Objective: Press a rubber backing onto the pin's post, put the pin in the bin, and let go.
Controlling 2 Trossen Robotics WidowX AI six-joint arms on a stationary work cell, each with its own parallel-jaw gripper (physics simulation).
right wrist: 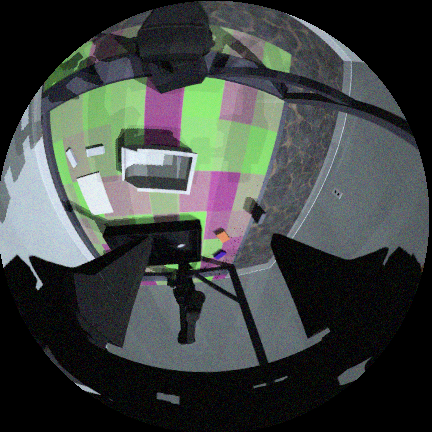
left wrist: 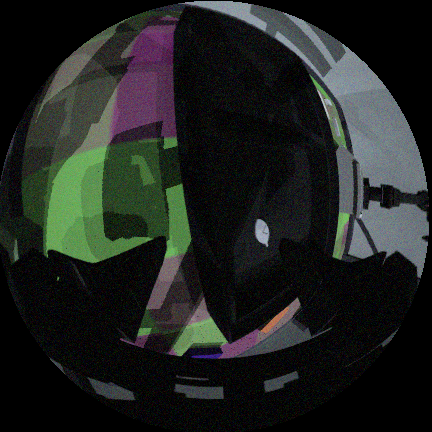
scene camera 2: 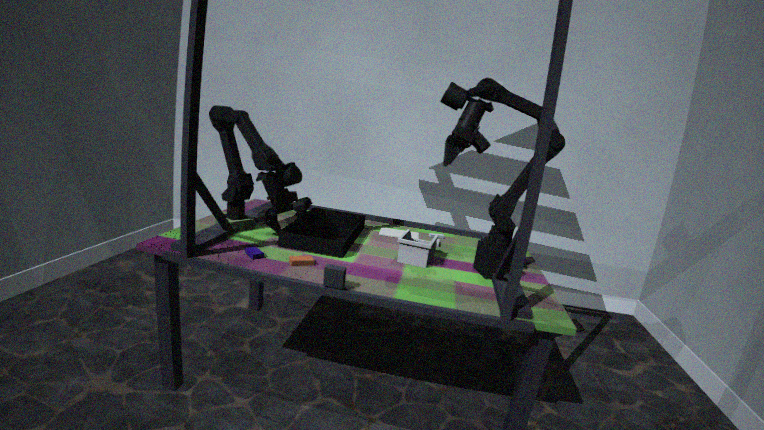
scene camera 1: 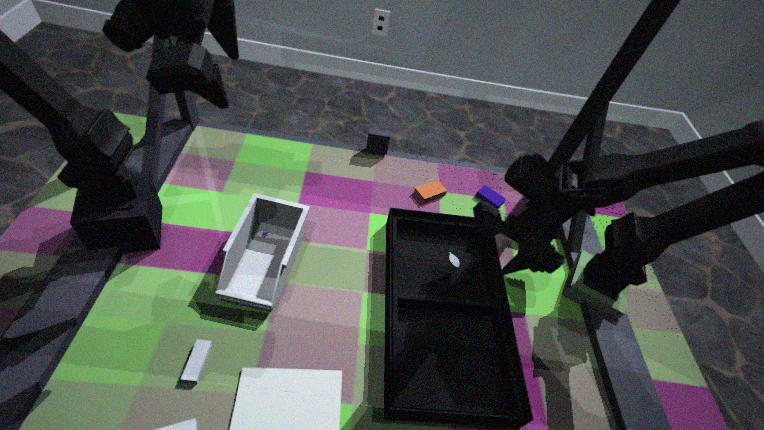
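Where they show: left gripper, fingertip midpoint: (right wrist: 179, 255) (left wrist: 224, 243) (scene camera 1: 484, 262); right gripper, fingertip midpoint: (right wrist: 211, 241) (scene camera 2: 446, 165) (scene camera 1: 230, 82); left arm's base, link origin: (scene camera 2: 235, 216) (scene camera 1: 602, 280); right arm's base, link origin: (right wrist: 175, 57) (left wrist: 368, 192) (scene camera 2: 499, 245) (scene camera 1: 112, 195).
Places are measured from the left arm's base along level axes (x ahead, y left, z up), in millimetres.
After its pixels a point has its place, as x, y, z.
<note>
A small pale leaf-shaped pin (scene camera 1: 453, 259) {260, 111, -31} (left wrist: 261, 231) {256, 112, -32} (right wrist: 181, 245) {262, 109, -29} lies in one compartment of the black divided tray (scene camera 1: 390, 320) {295, 319, 11} (scene camera 2: 312, 245) {331, 62, -14}. I cannot make out its post. A tiny purple dot (scene camera 1: 264, 233) {587, 286, -27}, perhaps the rubber backing, shows inside the pale grey bin (scene camera 1: 245, 300) {509, 417, -6} (scene camera 2: 417, 254) {589, 254, -1} (right wrist: 165, 191) {510, 281, 38}. My left gripper (scene camera 1: 497, 240) (scene camera 2: 291, 216) (left wrist: 224, 243) {206, 93, -15} is open and empty above the tray's edge, beside the pin's compartment. My right gripper (scene camera 1: 229, 81) {622, 283, 280} (scene camera 2: 446, 160) {622, 283, 280} (right wrist: 211, 241) {622, 283, 280} is open and empty, raised high on its own side, away from the bin.
An orange block (scene camera 1: 430, 190) {380, -20, -22} (scene camera 2: 302, 260) {395, -35, -22} and a blue block (scene camera 1: 490, 196) {262, -95, -24} (scene camera 2: 254, 252) {273, -110, -24} lie beyond the tray in scene camera 1. A dark block (scene camera 1: 377, 144) {545, -57, -6} (scene camera 2: 334, 277) {558, -76, -5} stands near the table edge. A white slab (scene camera 1: 288, 397) {363, 489, -33} and a small white block (scene camera 1: 197, 358) {508, 519, -26} lie nearer.
</note>
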